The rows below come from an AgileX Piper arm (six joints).
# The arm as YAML. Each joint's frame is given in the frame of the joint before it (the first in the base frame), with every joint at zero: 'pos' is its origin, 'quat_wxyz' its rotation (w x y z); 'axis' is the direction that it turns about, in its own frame. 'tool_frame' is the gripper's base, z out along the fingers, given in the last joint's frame.
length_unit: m
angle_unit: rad
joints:
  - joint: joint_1
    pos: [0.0, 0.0, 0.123]
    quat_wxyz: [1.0, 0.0, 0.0, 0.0]
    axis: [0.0, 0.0, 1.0]
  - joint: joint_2
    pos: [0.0, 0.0, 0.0]
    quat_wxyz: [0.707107, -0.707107, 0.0, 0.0]
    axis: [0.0, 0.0, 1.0]
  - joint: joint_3
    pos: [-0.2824, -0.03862, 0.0]
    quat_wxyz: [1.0, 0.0, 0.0, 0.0]
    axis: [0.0, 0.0, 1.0]
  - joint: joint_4
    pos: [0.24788, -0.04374, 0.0]
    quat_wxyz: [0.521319, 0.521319, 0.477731, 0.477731]
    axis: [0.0, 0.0, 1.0]
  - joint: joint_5
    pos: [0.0, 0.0, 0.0]
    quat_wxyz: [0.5, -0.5, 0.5, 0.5]
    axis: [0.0, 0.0, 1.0]
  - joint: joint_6
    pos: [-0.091, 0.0, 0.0]
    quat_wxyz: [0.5, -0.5, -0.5, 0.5]
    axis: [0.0, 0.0, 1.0]
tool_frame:
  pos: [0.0, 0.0, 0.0]
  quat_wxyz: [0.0, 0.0, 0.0, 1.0]
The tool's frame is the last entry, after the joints.
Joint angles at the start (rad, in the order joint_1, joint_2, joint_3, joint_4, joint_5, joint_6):
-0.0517, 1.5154, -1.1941, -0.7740, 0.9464, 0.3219
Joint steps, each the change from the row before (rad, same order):
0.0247, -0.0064, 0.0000, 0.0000, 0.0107, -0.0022
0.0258, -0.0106, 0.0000, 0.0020, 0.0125, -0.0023
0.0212, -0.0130, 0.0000, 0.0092, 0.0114, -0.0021
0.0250, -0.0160, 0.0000, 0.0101, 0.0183, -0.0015
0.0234, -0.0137, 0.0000, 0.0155, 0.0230, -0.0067
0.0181, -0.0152, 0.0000, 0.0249, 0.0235, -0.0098
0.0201, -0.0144, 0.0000, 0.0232, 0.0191, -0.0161
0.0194, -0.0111, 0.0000, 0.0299, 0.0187, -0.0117
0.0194, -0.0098, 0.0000, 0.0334, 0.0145, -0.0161
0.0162, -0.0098, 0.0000, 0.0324, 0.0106, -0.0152
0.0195, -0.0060, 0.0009, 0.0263, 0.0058, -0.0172
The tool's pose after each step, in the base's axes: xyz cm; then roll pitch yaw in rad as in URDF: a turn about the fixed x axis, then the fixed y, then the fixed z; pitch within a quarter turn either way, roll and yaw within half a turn. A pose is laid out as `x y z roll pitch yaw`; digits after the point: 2 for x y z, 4 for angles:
30.79 -6.03 30.84 -2.4507 0.4331 -2.9943
30.63 -5.27 31.13 -2.4496 0.4333 -2.9754
30.39 -4.62 31.46 -2.4560 0.4379 -2.9651
30.02 -3.89 31.85 -2.4632 0.4407 -2.9564
29.63 -3.20 32.13 -2.4748 0.4350 -2.9513
29.16 -2.64 32.39 -2.4956 0.4290 -2.9543
28.73 -2.02 32.64 -2.5127 0.4213 -2.9452
28.35 -1.37 32.77 -2.5393 0.4133 -2.9436
28.00 -0.70 32.84 -2.5685 0.4046 -2.9363
27.68 -0.10 32.94 -2.5970 0.3994 -2.9293
27.45 0.57 32.95 -2.6187 0.3922 -2.9106

